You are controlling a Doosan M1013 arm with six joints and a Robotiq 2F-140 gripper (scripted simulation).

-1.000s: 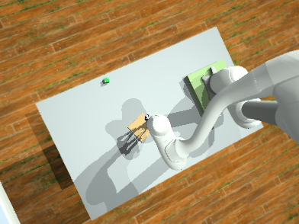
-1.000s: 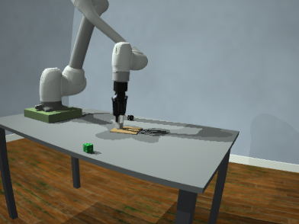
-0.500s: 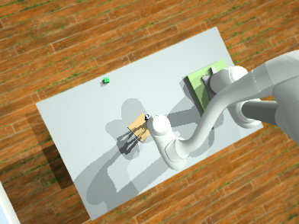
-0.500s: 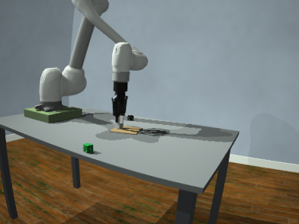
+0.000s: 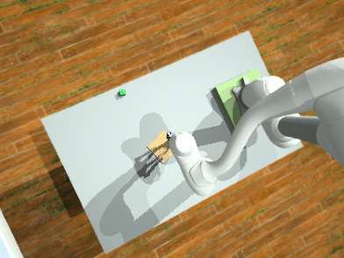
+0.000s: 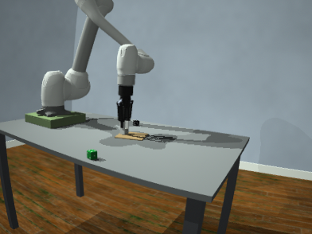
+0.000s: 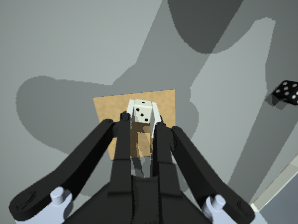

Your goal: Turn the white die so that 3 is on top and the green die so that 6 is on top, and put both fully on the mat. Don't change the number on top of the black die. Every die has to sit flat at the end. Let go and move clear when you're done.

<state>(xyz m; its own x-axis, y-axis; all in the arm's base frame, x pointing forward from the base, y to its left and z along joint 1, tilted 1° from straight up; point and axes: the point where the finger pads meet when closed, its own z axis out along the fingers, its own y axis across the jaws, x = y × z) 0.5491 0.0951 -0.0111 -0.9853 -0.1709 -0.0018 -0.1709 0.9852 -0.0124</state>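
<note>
The white die lies 2 cm below my hand. The rest, counted from my hand: green die 17 cm ahead, 37 cm to the right, 2 cm below; then black die 11 cm behind, 24 cm to the left, 2 cm below; then tan mat 4 cm ahead, 1 cm to the left, 4 cm below.
</note>
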